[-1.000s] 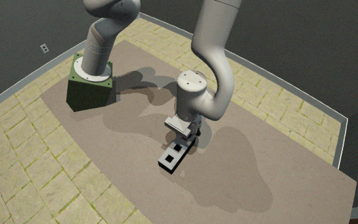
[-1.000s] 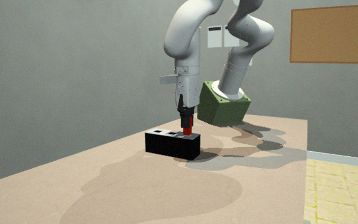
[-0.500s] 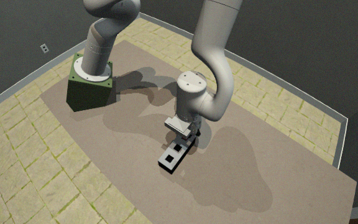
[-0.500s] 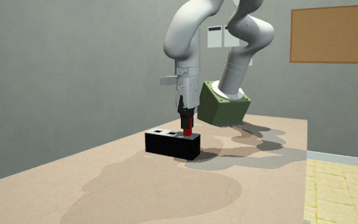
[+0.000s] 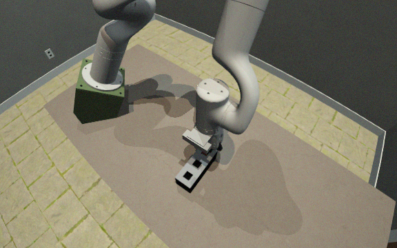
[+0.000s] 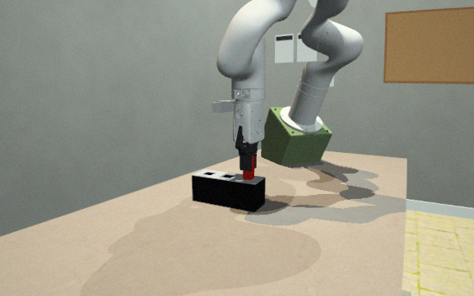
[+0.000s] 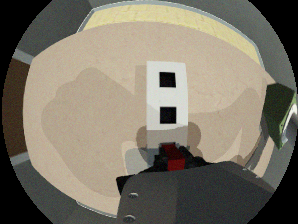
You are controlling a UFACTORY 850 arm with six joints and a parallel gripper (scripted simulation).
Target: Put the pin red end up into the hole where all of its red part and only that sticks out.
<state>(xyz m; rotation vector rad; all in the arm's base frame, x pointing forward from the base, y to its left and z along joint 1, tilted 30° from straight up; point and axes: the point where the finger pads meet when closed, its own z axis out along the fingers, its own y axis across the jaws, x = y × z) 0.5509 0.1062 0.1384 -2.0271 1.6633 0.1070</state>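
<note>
My hand is 20 mm above the pin. From my hand the other things lie so: black block 80 mm below, 60 mm to the right, 20 mm ahead.
</note>
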